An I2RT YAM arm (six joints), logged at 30 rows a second.
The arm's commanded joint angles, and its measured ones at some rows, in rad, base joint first. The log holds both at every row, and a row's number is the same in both.
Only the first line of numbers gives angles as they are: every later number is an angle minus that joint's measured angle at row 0.
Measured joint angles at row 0: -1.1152 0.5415 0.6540 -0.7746 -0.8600 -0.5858
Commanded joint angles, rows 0 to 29: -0.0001 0.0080 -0.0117 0.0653 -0.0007 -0.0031; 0.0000 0.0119 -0.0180 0.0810 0.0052 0.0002; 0.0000 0.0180 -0.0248 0.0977 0.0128 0.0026; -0.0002 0.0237 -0.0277 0.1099 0.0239 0.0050; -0.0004 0.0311 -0.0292 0.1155 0.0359 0.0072; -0.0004 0.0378 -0.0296 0.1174 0.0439 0.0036; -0.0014 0.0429 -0.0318 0.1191 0.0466 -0.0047; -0.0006 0.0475 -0.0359 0.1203 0.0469 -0.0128; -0.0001 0.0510 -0.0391 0.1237 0.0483 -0.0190; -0.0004 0.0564 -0.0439 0.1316 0.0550 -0.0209; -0.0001 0.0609 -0.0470 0.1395 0.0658 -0.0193; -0.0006 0.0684 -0.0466 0.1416 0.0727 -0.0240; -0.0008 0.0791 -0.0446 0.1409 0.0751 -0.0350; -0.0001 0.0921 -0.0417 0.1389 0.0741 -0.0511; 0.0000 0.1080 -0.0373 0.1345 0.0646 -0.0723; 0.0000 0.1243 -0.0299 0.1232 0.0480 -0.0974; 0.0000 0.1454 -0.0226 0.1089 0.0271 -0.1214; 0.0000 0.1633 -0.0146 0.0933 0.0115 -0.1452; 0.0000 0.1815 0.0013 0.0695 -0.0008 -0.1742; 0.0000 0.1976 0.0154 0.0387 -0.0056 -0.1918; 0.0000 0.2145 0.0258 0.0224 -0.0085 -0.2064; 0.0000 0.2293 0.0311 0.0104 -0.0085 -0.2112; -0.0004 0.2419 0.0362 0.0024 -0.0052 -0.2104; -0.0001 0.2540 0.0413 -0.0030 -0.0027 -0.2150; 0.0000 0.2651 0.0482 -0.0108 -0.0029 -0.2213; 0.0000 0.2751 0.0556 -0.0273 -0.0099 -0.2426; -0.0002 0.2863 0.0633 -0.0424 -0.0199 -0.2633; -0.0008 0.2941 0.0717 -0.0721 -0.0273 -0.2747; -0.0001 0.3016 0.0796 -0.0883 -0.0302 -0.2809; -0.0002 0.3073 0.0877 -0.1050 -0.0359 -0.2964
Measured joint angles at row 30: 0.0000 0.2911 0.0214 -0.0286 0.0328 -0.2113
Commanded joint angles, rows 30 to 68: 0.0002 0.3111 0.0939 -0.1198 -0.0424 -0.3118; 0.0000 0.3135 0.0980 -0.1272 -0.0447 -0.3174; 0.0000 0.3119 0.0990 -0.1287 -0.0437 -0.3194; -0.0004 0.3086 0.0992 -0.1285 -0.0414 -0.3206; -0.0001 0.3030 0.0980 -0.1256 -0.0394 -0.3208; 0.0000 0.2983 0.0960 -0.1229 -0.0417 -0.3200; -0.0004 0.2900 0.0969 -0.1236 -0.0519 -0.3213; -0.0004 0.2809 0.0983 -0.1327 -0.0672 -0.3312; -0.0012 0.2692 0.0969 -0.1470 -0.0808 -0.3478; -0.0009 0.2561 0.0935 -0.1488 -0.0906 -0.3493; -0.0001 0.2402 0.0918 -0.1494 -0.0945 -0.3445; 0.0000 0.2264 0.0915 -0.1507 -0.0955 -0.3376; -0.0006 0.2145 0.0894 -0.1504 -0.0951 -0.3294; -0.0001 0.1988 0.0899 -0.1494 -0.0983 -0.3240; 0.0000 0.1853 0.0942 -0.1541 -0.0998 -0.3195; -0.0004 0.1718 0.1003 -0.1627 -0.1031 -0.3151; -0.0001 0.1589 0.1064 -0.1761 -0.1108 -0.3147; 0.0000 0.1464 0.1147 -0.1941 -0.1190 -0.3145; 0.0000 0.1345 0.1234 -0.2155 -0.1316 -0.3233; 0.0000 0.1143 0.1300 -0.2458 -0.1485 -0.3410; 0.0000 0.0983 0.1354 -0.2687 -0.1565 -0.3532; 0.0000 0.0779 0.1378 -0.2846 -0.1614 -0.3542; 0.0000 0.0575 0.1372 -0.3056 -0.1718 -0.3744; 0.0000 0.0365 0.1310 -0.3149 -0.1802 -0.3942; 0.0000 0.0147 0.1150 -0.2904 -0.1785 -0.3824; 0.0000 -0.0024 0.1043 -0.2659 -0.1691 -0.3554; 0.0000 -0.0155 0.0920 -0.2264 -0.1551 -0.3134; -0.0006 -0.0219 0.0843 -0.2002 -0.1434 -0.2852; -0.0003 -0.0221 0.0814 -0.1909 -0.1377 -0.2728; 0.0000 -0.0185 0.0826 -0.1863 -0.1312 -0.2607; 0.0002 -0.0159 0.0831 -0.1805 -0.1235 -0.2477; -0.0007 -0.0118 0.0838 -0.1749 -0.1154 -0.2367; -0.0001 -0.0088 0.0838 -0.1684 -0.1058 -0.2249; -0.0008 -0.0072 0.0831 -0.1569 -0.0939 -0.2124; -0.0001 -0.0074 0.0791 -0.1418 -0.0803 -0.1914; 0.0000 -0.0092 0.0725 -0.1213 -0.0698 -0.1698; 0.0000 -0.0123 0.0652 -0.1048 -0.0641 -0.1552; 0.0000 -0.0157 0.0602 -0.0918 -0.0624 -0.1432; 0.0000 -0.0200 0.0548 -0.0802 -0.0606 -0.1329
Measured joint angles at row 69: 0.0000 -0.0118 0.0714 -0.1827 -0.0729 -0.2079
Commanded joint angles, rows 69 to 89: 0.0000 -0.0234 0.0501 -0.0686 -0.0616 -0.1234; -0.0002 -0.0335 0.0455 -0.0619 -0.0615 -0.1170; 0.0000 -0.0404 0.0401 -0.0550 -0.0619 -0.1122; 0.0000 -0.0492 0.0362 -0.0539 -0.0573 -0.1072; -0.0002 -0.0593 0.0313 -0.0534 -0.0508 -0.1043; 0.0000 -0.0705 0.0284 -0.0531 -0.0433 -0.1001; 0.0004 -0.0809 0.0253 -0.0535 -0.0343 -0.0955; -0.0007 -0.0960 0.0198 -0.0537 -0.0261 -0.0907; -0.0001 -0.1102 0.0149 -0.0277 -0.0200 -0.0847; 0.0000 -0.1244 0.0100 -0.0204 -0.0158 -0.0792; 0.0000 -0.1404 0.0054 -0.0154 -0.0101 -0.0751; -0.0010 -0.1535 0.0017 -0.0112 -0.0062 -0.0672; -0.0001 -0.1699 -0.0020 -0.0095 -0.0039 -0.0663; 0.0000 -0.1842 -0.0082 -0.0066 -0.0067 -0.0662; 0.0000 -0.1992 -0.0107 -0.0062 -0.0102 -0.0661; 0.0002 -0.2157 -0.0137 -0.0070 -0.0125 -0.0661; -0.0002 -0.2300 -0.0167 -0.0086 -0.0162 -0.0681; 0.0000 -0.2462 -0.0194 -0.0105 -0.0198 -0.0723; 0.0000 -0.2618 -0.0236 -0.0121 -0.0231 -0.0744; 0.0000 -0.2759 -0.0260 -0.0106 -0.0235 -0.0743; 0.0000 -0.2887 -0.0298 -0.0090 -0.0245 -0.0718
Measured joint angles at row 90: 0.0000 -0.2426 -0.0190 -0.0664 -0.0073 -0.0801
